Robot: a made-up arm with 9 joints. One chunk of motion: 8 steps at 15 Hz.
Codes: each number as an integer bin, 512 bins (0 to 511) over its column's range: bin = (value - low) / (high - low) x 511, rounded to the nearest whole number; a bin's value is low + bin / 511 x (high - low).
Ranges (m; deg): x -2.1..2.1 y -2.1..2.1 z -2.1..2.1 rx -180..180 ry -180..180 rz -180..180
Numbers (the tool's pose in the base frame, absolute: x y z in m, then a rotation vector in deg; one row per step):
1: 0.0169 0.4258 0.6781 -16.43 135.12 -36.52
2: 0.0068 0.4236 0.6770 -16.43 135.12 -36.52
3: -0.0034 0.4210 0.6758 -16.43 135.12 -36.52
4: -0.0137 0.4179 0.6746 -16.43 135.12 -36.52
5: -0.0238 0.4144 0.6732 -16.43 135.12 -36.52
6: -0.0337 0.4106 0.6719 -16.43 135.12 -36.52
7: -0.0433 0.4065 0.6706 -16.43 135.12 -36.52
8: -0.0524 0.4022 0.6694 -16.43 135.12 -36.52
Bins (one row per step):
1: 258 307 338 232 447 204
2: 256 307 338 232 447 204
3: 255 307 338 232 447 204
4: 254 306 338 232 447 204
5: 253 306 337 232 447 204
6: 251 305 337 232 447 204
7: 250 305 337 232 447 204
8: 249 304 337 232 447 204

